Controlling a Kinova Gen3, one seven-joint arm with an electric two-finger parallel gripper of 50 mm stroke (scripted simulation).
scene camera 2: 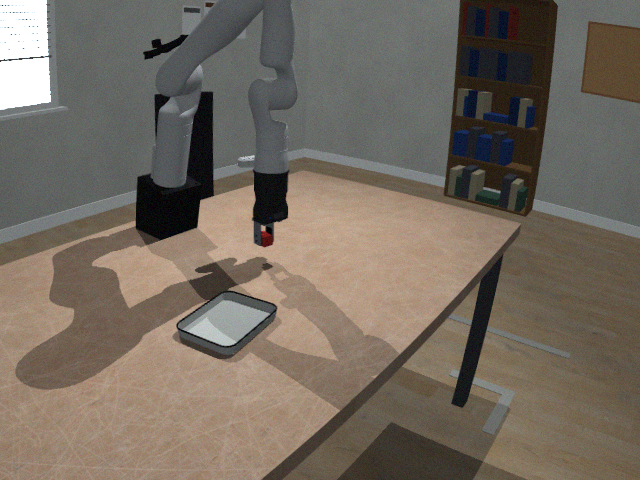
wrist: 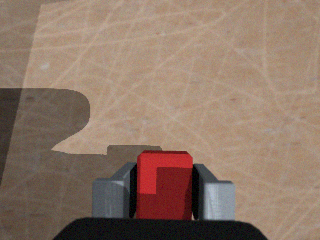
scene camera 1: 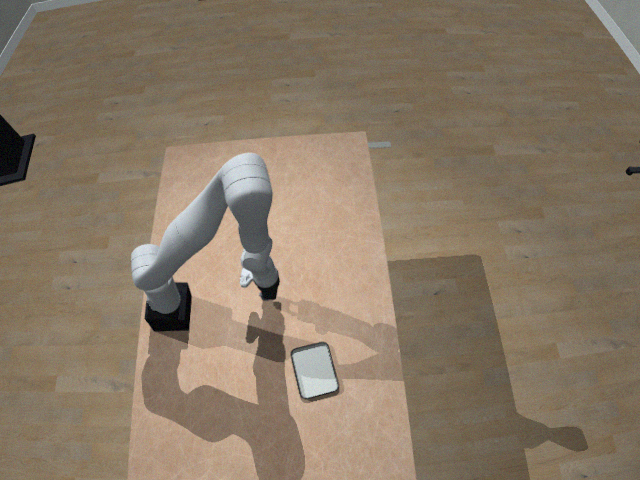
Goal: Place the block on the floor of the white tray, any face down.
In view: the gripper (scene camera 2: 263, 242), a white tray (scene camera 2: 226, 318) and a red block (wrist: 164, 178).
The white tray is seen too in scene camera 1 (scene camera 1: 315, 374). The gripper also shows in the wrist view (wrist: 164, 182). The wrist view does not show the white tray: it is out of frame.
